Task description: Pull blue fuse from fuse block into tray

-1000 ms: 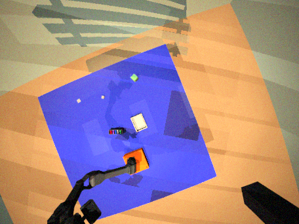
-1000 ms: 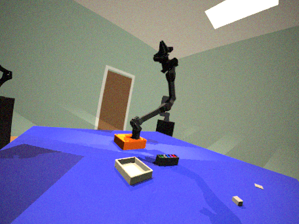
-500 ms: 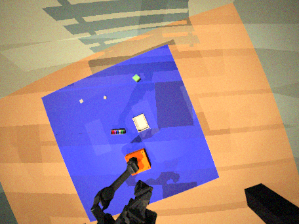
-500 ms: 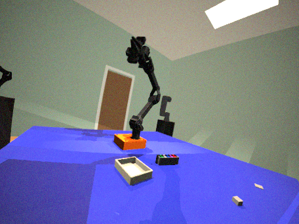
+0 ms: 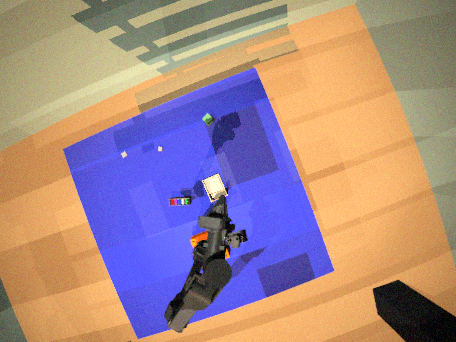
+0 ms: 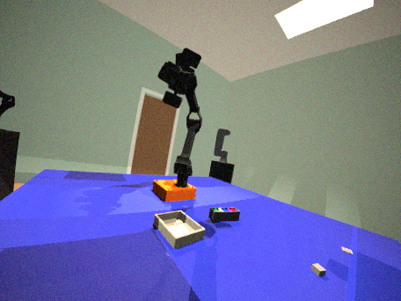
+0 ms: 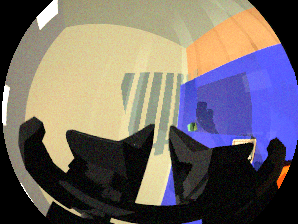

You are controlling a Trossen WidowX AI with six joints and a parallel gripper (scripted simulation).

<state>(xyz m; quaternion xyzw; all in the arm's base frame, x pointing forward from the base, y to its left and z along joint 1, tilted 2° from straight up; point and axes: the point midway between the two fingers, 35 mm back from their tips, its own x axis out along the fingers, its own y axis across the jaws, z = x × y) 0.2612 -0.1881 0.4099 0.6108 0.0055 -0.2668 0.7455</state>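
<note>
Now: the blue fuse 42 cm below my gripper tip, 29 cm to the left of it and 2 cm behind it. Round my gripper tip: green fuse: 42 cm below, 25 cm to the left, 3 cm behind; then tray: 44 cm below, 7 cm to the left; then magenta fuse: 42 cm below, 31 cm to the left, 2 cm behind.
</note>
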